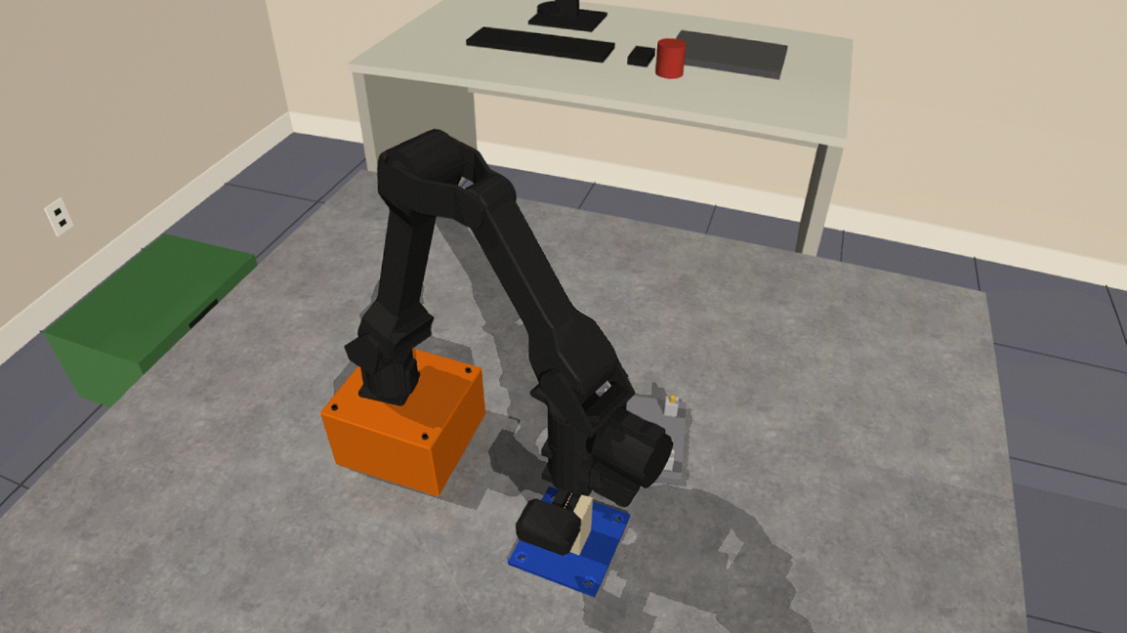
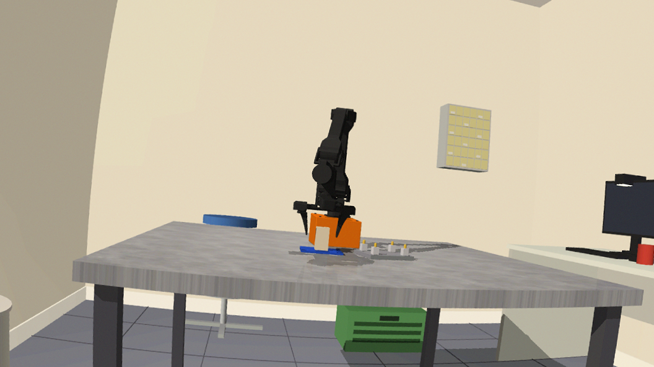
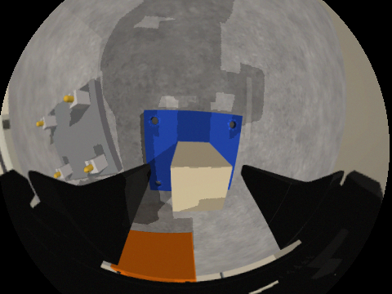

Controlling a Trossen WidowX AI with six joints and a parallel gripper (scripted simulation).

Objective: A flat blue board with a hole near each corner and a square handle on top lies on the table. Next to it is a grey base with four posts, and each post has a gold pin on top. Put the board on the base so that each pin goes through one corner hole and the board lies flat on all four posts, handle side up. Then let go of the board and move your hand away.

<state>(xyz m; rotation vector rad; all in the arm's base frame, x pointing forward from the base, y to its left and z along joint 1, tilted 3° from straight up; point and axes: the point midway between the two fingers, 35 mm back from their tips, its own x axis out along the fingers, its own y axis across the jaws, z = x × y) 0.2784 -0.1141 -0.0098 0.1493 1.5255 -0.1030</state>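
Right now the blue board is 3 cm below my gripper tip. The rest, counted from my gripper tip: grey base: 5 cm ahead, 19 cm to the left, 4 cm below.
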